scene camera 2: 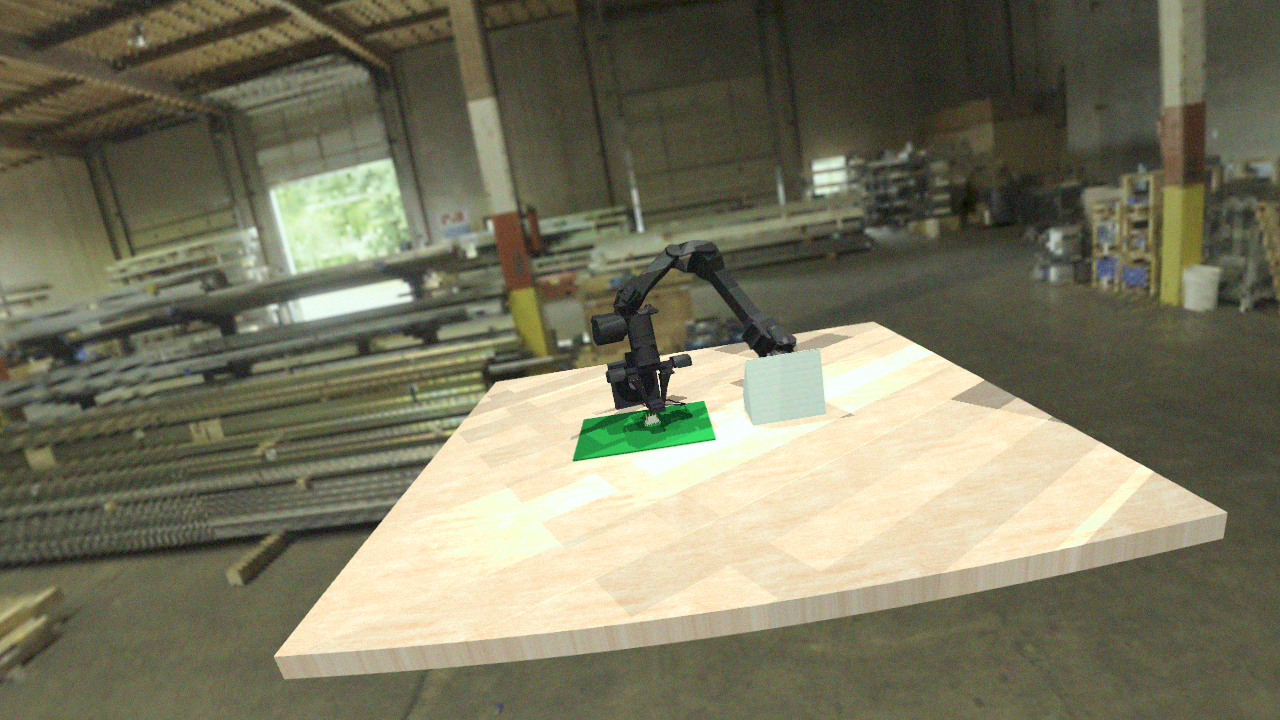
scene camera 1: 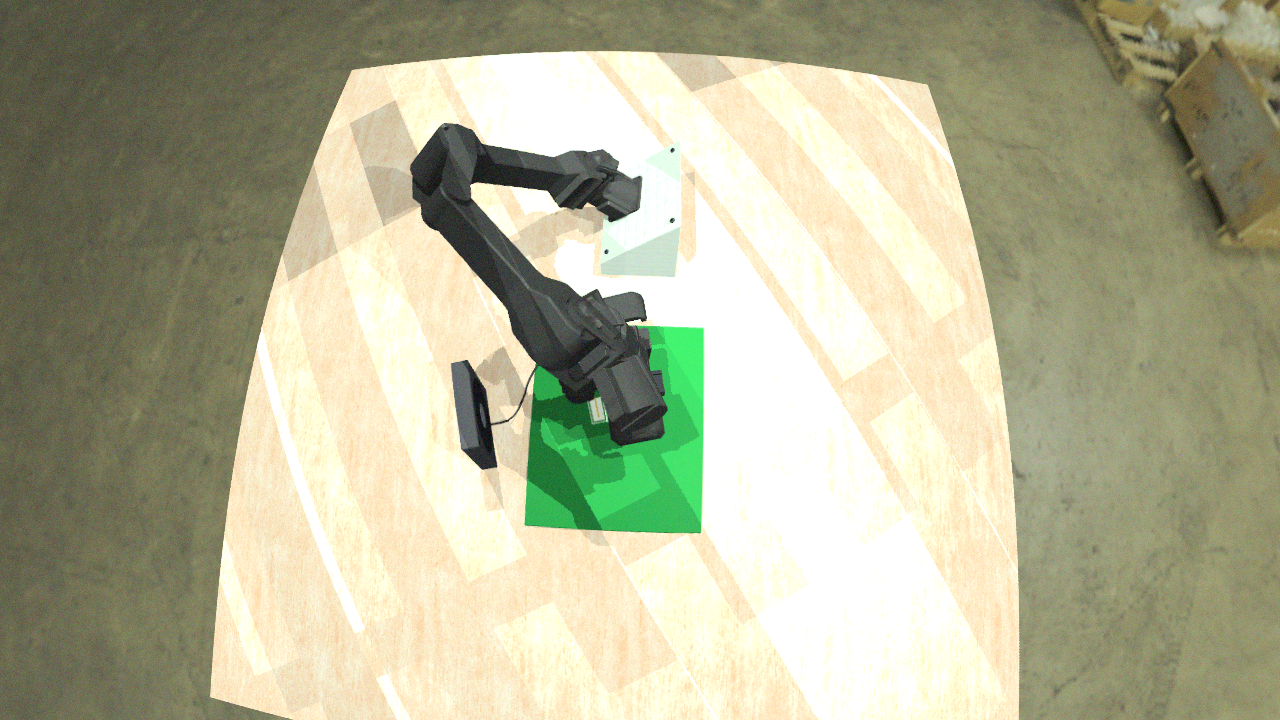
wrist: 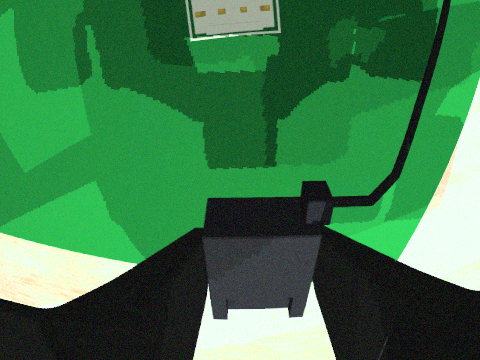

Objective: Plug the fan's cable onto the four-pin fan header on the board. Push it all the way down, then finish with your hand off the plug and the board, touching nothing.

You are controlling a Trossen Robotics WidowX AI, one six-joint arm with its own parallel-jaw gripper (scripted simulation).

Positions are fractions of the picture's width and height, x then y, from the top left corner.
Scene:
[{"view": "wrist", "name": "my gripper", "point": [0.54, 0.67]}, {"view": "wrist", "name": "dark grey fan plug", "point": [0.54, 0.70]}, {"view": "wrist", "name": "green board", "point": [0.26, 0.36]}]

